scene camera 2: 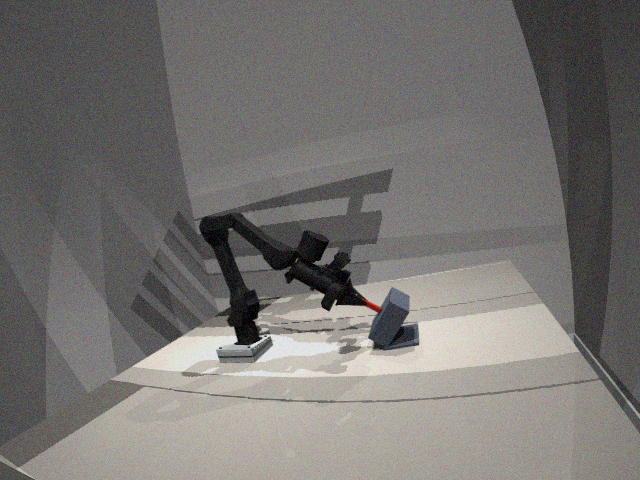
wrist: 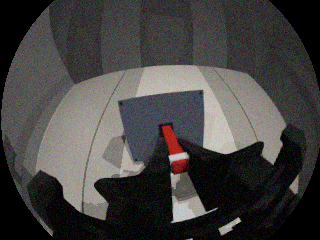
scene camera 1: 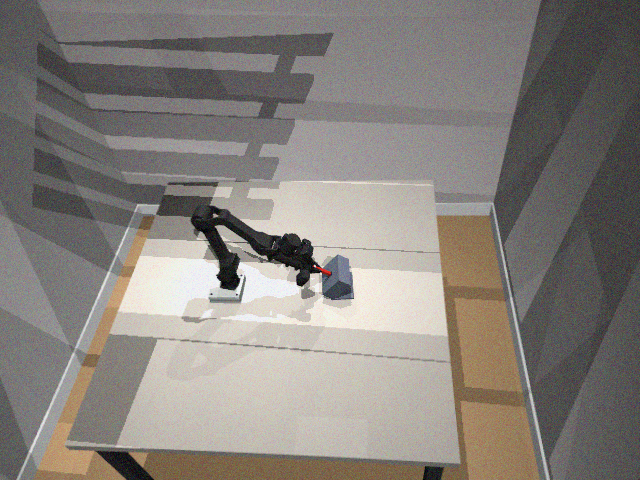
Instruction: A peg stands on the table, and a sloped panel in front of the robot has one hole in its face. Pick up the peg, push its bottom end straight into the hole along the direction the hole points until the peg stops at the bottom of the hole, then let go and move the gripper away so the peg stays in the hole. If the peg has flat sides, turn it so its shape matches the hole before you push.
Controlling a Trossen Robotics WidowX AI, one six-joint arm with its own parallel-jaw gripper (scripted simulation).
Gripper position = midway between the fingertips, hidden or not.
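Scene:
My gripper [scene camera 2: 366, 303] is holding a red peg [wrist: 178, 159].

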